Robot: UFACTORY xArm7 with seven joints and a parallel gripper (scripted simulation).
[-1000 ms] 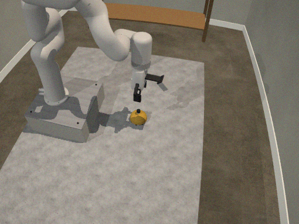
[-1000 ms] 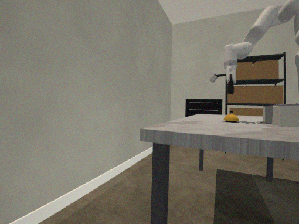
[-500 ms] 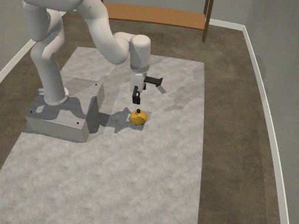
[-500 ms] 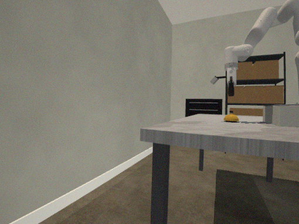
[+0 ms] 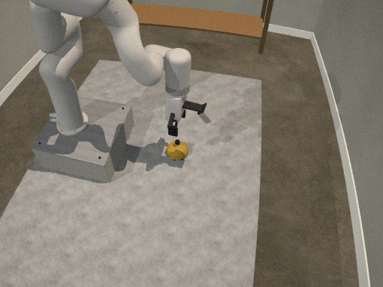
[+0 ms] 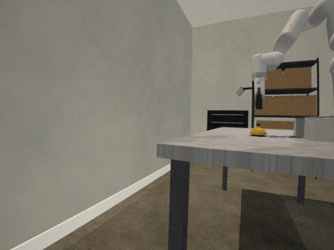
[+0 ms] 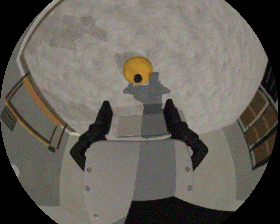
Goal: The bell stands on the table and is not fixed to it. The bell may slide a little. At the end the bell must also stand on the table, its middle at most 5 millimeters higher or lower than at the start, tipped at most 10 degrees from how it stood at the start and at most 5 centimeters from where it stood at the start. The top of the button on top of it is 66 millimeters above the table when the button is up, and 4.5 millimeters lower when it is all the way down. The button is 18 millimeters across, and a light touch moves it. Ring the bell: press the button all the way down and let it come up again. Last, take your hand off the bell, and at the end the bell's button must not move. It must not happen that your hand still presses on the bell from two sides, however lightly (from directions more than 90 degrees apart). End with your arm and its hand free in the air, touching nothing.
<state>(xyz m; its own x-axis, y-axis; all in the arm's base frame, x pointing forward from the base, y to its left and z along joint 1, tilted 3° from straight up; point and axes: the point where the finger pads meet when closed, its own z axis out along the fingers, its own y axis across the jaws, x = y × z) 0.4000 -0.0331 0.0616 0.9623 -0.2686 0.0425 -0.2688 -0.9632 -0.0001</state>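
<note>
Right now my hand is 100 mm above the small dark button. From my hand the other things lie so: yellow dome bell (120 mm below).
</note>
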